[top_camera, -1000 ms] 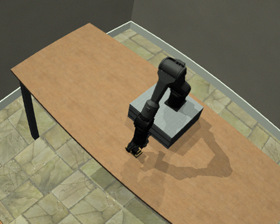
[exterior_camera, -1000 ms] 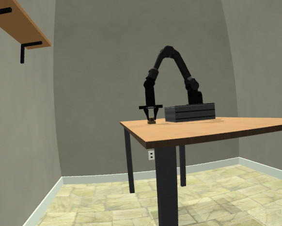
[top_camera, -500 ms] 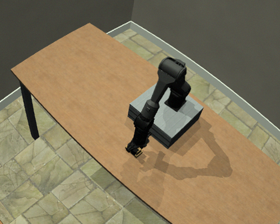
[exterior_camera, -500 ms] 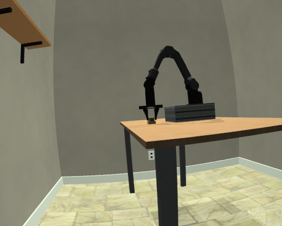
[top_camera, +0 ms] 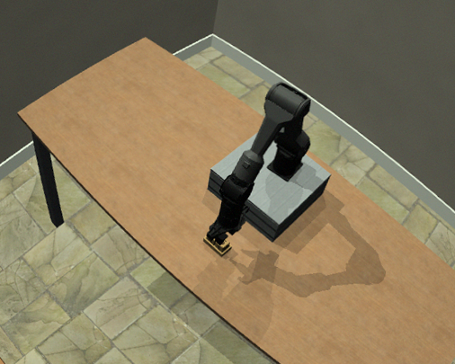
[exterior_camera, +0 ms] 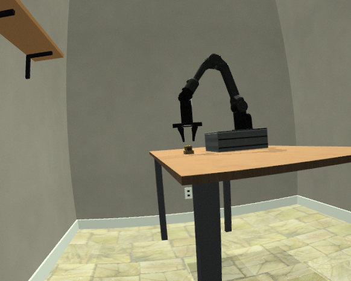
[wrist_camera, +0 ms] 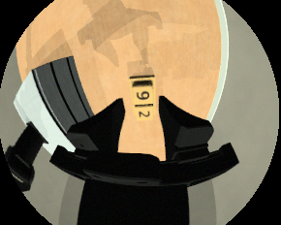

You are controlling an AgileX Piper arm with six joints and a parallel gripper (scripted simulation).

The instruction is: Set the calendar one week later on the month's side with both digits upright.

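The digit cube lies 4 cm below my hand. From my hand the other things lie so: tan calendar tray 2 cm to the right, 6 cm below; wooden cube 3 cm to the right, 4 cm below.
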